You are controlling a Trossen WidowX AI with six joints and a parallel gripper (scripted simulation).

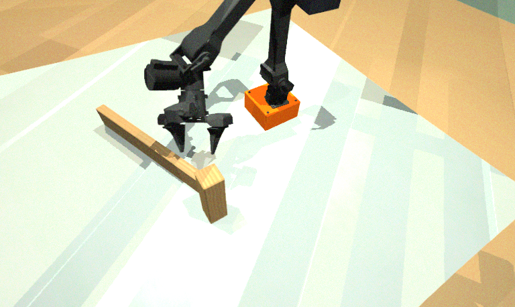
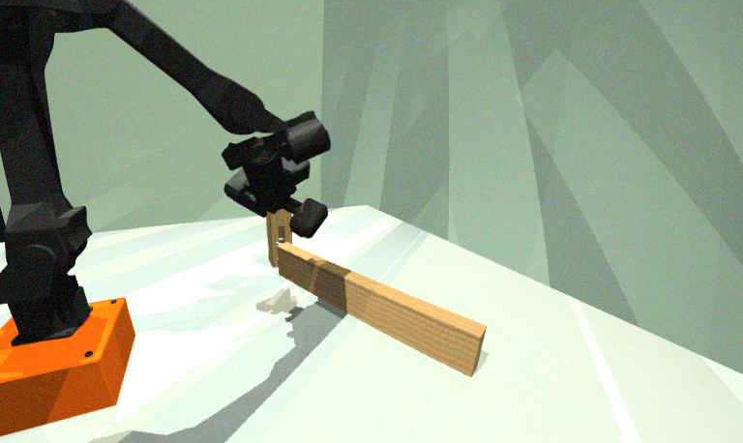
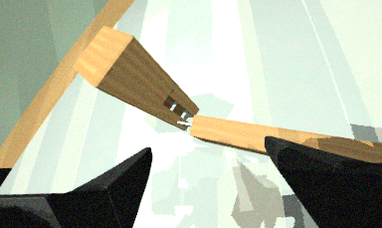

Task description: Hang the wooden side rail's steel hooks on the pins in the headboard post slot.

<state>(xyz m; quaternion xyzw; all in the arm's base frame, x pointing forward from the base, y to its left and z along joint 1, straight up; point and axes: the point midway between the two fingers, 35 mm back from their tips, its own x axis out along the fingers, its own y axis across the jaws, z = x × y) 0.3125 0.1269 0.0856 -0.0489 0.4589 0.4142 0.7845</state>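
My gripper tip is 11 cm to the right of the headboard post and 5 cm above it.
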